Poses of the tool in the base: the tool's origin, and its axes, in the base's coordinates. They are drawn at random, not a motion.
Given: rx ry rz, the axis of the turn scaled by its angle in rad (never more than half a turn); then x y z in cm.
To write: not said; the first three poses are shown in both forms.
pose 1, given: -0.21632 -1.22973 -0.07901 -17.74 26.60 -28.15
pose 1, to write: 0.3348 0.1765 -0.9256 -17.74; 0.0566 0.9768 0.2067 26.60; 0.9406 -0.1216 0.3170 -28.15; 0 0 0 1
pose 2, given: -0.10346 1.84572 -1.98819 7.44 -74.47 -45.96
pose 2, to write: -0.9075 0.2536 0.3347 7.44; -0.3526 -0.0273 -0.9354 -74.47; -0.2281 -0.9669 0.1142 -45.96; 0 0 0 1
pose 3, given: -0.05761 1.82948 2.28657 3.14 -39.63 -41.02
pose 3, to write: -0.9767 -0.1891 0.1015 3.14; 0.1405 -0.2060 0.9684 -39.63; -0.1622 0.9601 0.2277 -41.02; 0 0 0 1
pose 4, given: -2.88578 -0.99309 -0.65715 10.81 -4.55 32.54
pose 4, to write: 0.7090 0.5922 0.3828 10.81; 0.5839 -0.7974 0.1522 -4.55; 0.3954 0.1156 -0.9112 32.54; 0 0 0 1
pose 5, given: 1.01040 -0.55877 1.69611 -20.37 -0.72 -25.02
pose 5, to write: -0.1080 -0.9290 0.3540 -20.37; 0.5367 -0.3542 -0.7658 -0.72; 0.8368 0.1073 0.5368 -25.02; 0 0 0 1
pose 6, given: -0.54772 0.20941 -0.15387 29.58 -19.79 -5.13
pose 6, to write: 0.9673 0.0890 0.2377 29.58; -0.2002 0.8431 0.4992 -19.79; -0.1560 -0.5304 0.8333 -5.13; 0 0 0 1
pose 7, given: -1.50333 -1.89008 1.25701 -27.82 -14.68 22.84
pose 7, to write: -0.3301 0.5457 -0.7703 -27.82; 0.9213 0.0087 -0.3887 -14.68; -0.2054 -0.8380 -0.5056 22.84; 0 0 0 1
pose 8, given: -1.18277 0.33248 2.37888 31.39 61.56 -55.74
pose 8, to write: -0.5245 -0.5017 -0.6879 31.39; 0.2939 -0.8650 0.4068 61.56; -0.7991 0.0112 0.6011 -55.74; 0 0 0 1
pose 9, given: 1.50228 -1.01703 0.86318 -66.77 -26.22 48.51
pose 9, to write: 0.3721 -0.9282 -0.0008 -66.77; -0.1501 -0.0593 -0.9869 -26.22; 0.9160 0.3673 -0.1614 48.51; 0 0 0 1
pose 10, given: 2.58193 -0.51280 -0.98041 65.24 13.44 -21.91
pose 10, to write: 0.6982 -0.2124 -0.6836 65.24; -0.4404 -0.8804 -0.1762 13.44; -0.5644 0.4240 -0.7082 -21.91; 0 0 0 1
